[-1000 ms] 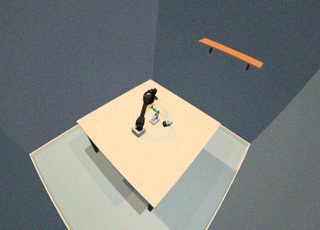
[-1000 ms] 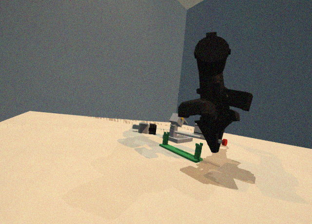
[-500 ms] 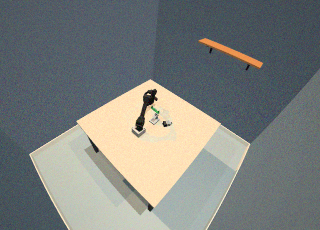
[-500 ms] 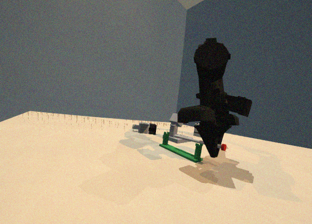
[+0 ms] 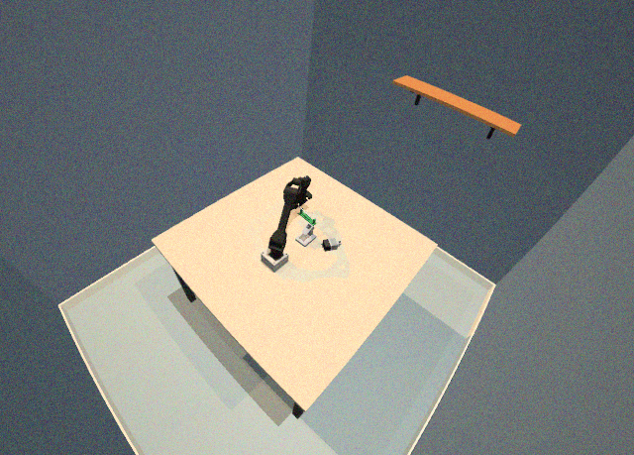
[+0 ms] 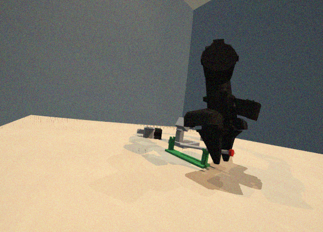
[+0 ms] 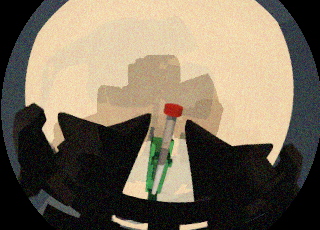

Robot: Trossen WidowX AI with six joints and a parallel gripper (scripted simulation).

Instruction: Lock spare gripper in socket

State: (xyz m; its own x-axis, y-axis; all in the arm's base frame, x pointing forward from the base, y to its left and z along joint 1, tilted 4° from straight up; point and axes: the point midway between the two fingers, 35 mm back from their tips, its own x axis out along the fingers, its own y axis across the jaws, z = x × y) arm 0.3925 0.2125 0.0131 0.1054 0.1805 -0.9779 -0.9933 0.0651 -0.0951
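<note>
My gripper tip is 1 cm past the green cradle and 10 cm to the left of it. From my gripper tip the other things lie so: spare gripper: 7 cm behind, 37 cm to the right; then grey mount: 13 cm behind, 21 cm to the right, 3 cm above.
</note>
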